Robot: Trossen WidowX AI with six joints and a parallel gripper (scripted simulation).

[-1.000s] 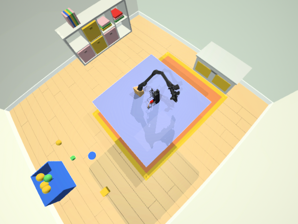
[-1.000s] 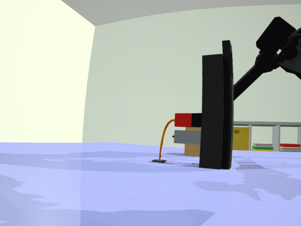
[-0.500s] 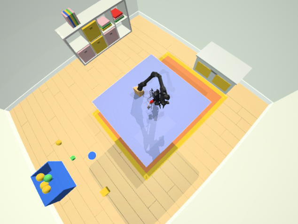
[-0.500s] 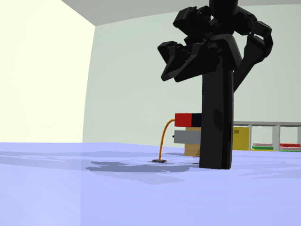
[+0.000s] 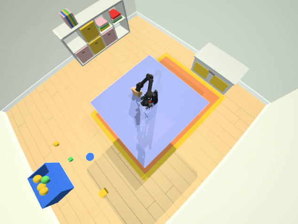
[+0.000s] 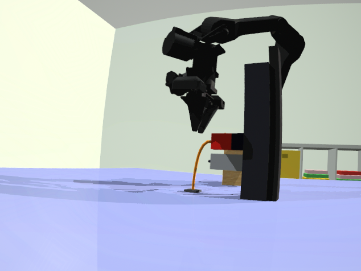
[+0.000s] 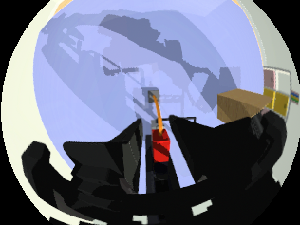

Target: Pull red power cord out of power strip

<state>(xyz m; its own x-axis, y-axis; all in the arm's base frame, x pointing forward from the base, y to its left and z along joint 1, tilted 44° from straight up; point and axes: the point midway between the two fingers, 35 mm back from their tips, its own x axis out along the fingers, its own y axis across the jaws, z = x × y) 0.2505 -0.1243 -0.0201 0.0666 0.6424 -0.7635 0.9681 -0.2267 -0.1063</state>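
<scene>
The red plug lies 10 mm ahead of my gripper tip, 80 mm to the left of it and 10 mm below it. From my gripper tip the other things lie so: dark anchor 10 mm behind, 130 mm below.
</scene>
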